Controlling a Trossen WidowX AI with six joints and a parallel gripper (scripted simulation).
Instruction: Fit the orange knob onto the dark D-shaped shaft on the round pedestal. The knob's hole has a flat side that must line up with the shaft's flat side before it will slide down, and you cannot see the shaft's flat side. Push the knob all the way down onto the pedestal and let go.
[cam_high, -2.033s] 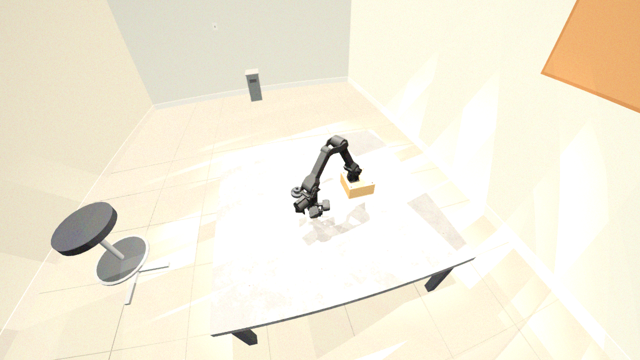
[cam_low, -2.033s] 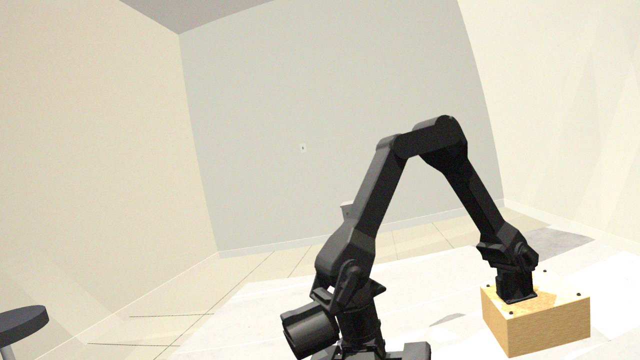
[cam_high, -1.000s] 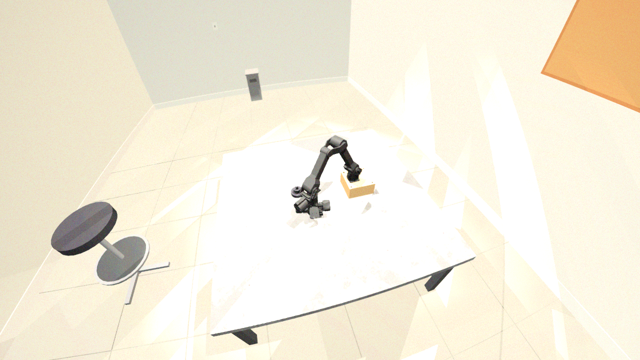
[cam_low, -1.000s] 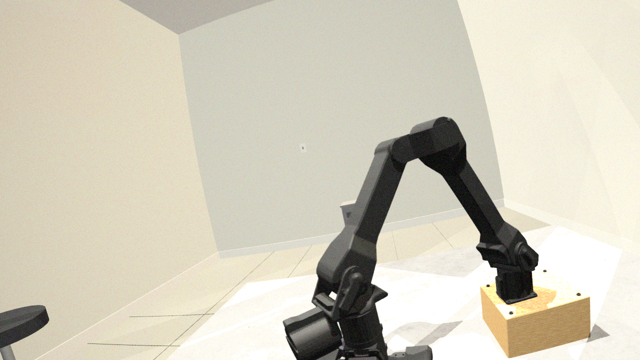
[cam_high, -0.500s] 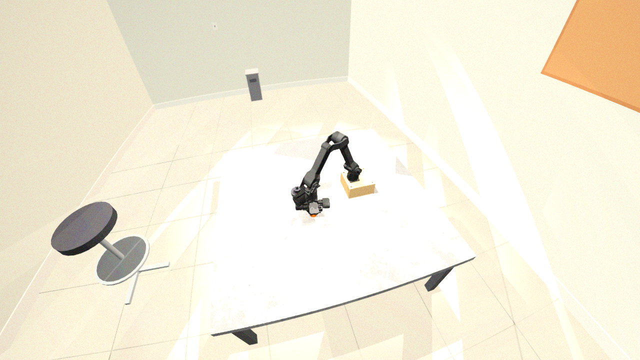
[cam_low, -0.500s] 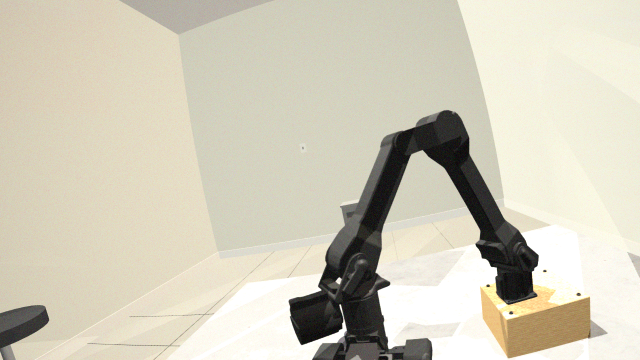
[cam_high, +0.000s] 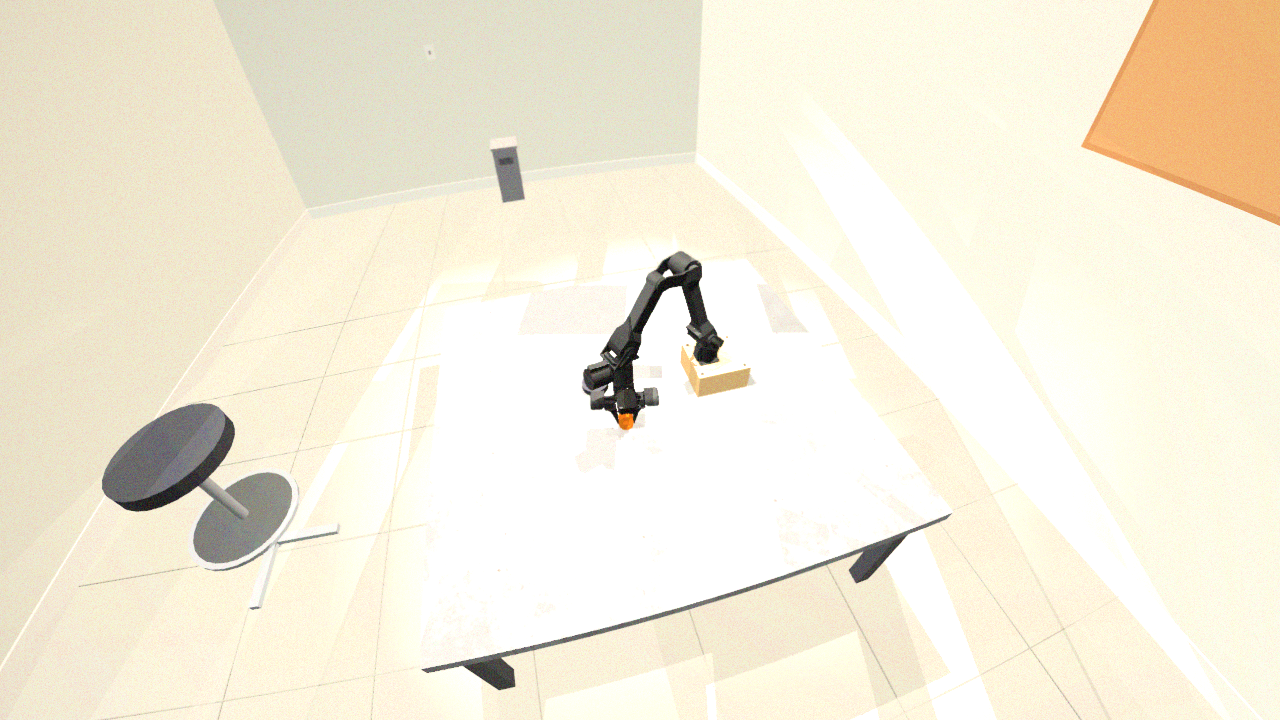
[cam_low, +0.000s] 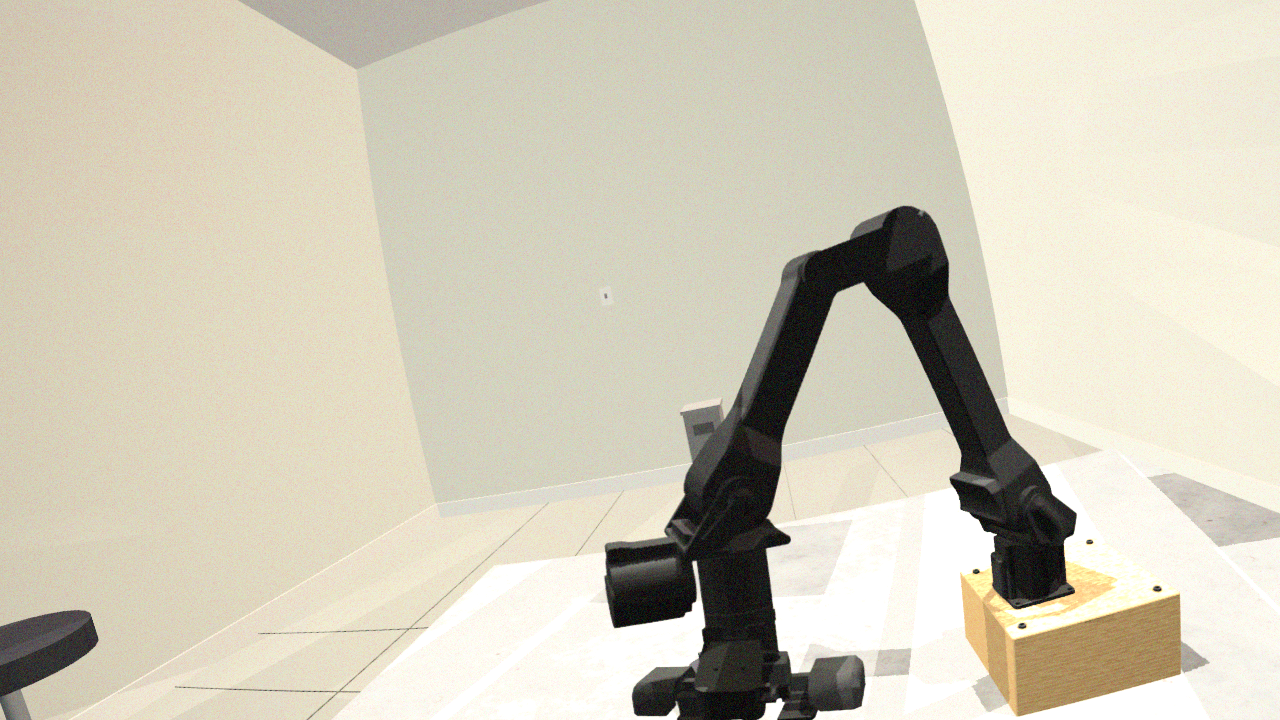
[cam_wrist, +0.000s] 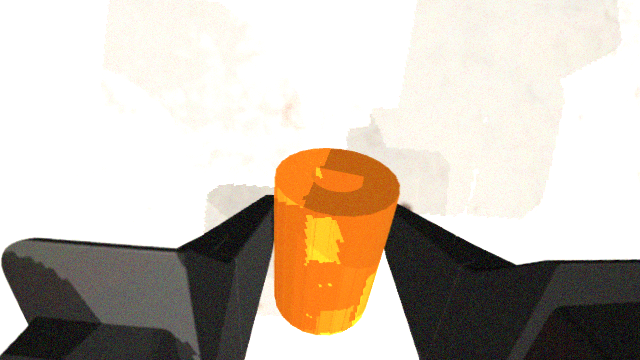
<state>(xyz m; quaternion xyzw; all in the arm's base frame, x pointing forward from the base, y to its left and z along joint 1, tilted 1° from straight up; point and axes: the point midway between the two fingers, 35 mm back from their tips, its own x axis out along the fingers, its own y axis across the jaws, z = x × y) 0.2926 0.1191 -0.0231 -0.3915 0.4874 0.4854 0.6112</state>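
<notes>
My gripper tip is now 19 cm to the left of the dark shaft, 5 cm short of it and 1 cm below it. From my gripper tip the other things lie so: orange knob: 1 cm to the right.
</notes>
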